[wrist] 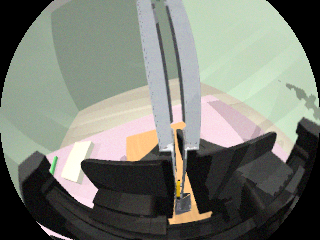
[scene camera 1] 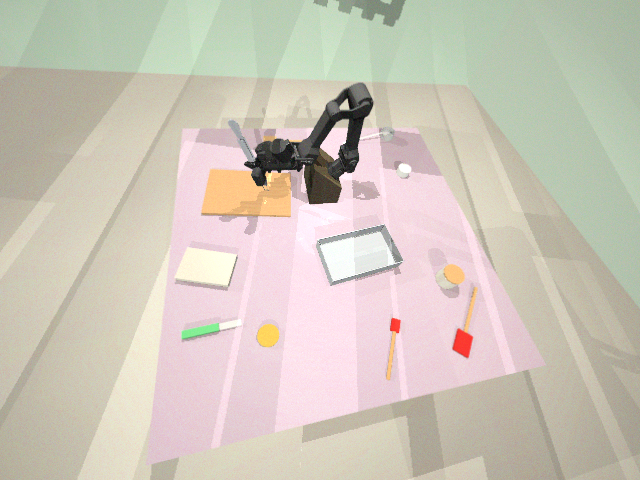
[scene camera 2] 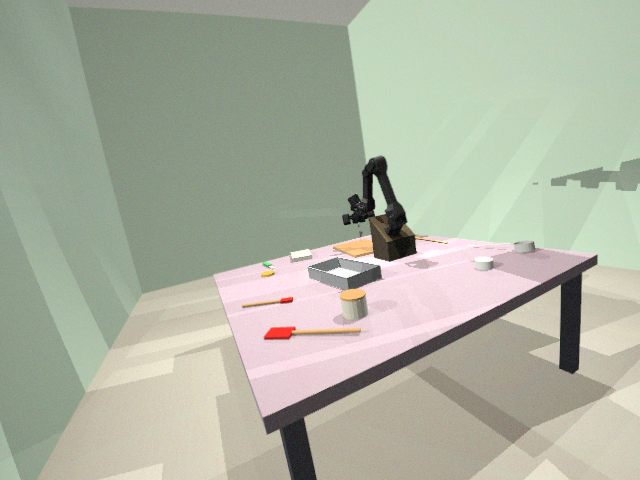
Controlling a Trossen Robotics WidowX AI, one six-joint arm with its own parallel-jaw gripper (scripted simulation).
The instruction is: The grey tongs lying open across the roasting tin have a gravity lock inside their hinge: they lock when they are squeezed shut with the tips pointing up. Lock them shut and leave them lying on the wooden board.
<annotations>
same spot on roasting tin: point(scene camera 1: 351, 255) = point(scene camera 2: 342, 276)
</annotations>
